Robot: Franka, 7 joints.
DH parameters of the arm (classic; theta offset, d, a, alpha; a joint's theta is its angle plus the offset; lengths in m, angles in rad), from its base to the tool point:
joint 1: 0 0.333 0 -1.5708
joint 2: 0 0 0 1.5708
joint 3: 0 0.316 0.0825 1.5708
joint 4: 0 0 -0.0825 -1.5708
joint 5: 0 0.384 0 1.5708
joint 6: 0 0 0.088 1.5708
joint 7: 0 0.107 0 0
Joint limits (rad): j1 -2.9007..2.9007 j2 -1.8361..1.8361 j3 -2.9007..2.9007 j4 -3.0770..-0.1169 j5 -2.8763..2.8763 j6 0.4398..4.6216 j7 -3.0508..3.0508
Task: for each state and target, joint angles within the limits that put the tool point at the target. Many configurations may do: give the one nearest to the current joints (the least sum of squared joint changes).
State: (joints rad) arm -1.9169 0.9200 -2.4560 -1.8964 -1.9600 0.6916 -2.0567
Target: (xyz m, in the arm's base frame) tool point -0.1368 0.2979 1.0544
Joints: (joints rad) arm -1.9763 0.2293 -2.3844 -1.1415 -2.2997 1.5227 -2.0567
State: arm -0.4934 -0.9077 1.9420 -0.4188 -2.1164 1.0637 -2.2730
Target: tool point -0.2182 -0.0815 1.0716
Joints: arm 0.2235 -0.4238 1.6790 -0.1169 -2.3754 1.2572 -2.2730
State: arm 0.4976 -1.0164 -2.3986 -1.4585 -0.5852 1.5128 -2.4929
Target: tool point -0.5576 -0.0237 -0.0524
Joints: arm -0.0682 -1.2401 -2.9007 -1.3876 -0.6929 1.5394 -2.4929
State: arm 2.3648 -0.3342 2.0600 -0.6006 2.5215 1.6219 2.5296
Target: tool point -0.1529 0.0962 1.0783
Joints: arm 2.4648 0.3551 1.9816 -0.3988 2.5650 0.9962 2.5296
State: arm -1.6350 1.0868 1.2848 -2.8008 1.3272 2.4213 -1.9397
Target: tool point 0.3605 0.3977 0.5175
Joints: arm -0.8299 0.8109 1.8551 -2.1633 1.3503 2.3676 -1.9397
